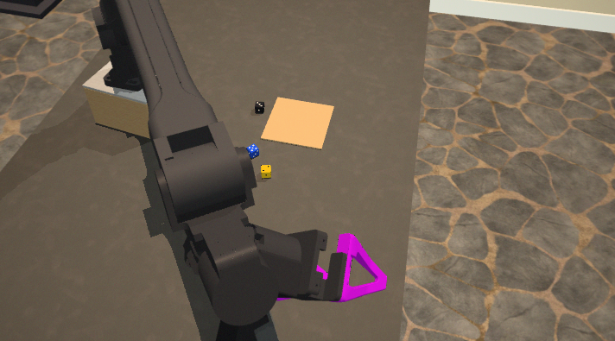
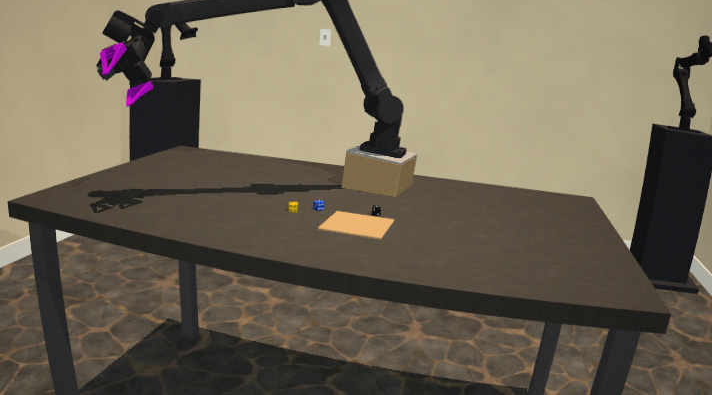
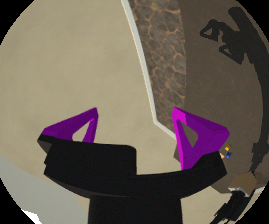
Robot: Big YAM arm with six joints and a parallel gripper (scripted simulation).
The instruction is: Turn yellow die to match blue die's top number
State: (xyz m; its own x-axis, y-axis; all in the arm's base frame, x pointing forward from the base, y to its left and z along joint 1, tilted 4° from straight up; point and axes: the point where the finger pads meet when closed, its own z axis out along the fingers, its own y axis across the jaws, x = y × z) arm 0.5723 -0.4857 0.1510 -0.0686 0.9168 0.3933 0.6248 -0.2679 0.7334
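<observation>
Right now my hand is 350 mm to the right of the yellow die, 280 mm above it and 230 mm past it. From my hand the other things lie so: orange mat 510 mm to the left, 280 mm below, 200 mm behind; blue die 390 mm to the left, 280 mm below, 280 mm behind; black die 530 mm to the left, 300 mm behind, 280 mm below.
</observation>
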